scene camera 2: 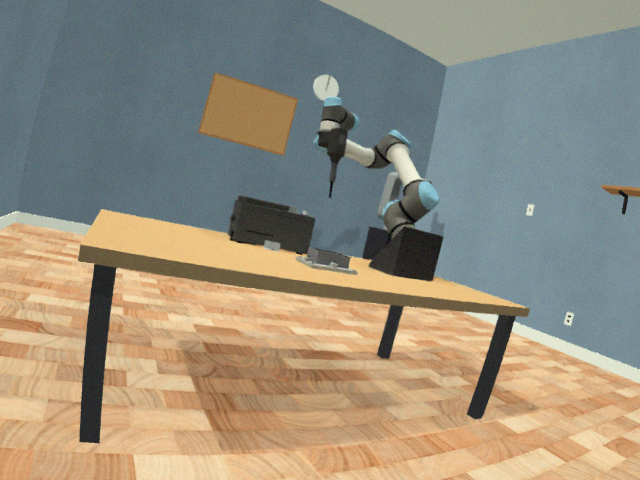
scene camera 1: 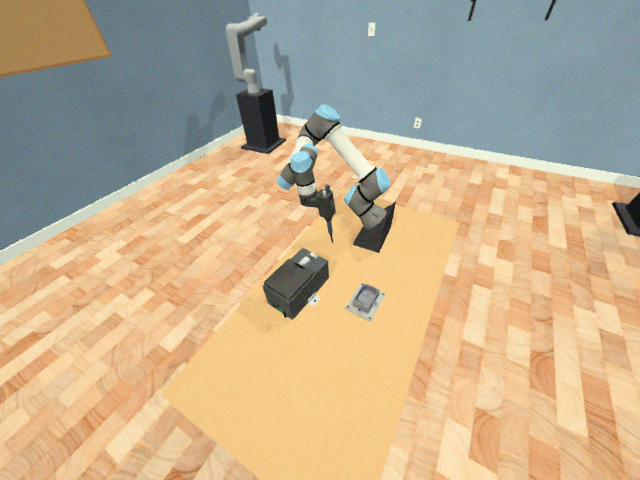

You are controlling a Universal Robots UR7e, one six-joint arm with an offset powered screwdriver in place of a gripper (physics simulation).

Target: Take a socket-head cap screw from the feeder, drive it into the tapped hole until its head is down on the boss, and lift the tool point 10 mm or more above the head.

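My screwdriver (scene camera 1: 331, 241) (scene camera 2: 330, 196) points down, nearly upright, with its tip in the air above the table. In scene camera 1 the tip shows past the far end of the feeder. The feeder, a black box (scene camera 1: 295, 284) (scene camera 2: 272, 226), stands on the table with small light parts on its top. The grey housing with the boss (scene camera 1: 366, 298) (scene camera 2: 328, 257) sits on a light plate beside the feeder, apart from it. A screw on the bit cannot be made out at this size, and the tapped hole is too small to tell.
The table (scene camera 1: 320, 392) (scene camera 2: 170, 248) carries the black wedge-shaped arm base (scene camera 1: 376, 233) (scene camera 2: 413, 254) behind the housing. A small light bracket (scene camera 1: 314, 299) (scene camera 2: 271, 245) lies at the feeder's side. A second grey arm on a black pedestal (scene camera 1: 258, 119) stands on the floor by the far wall.
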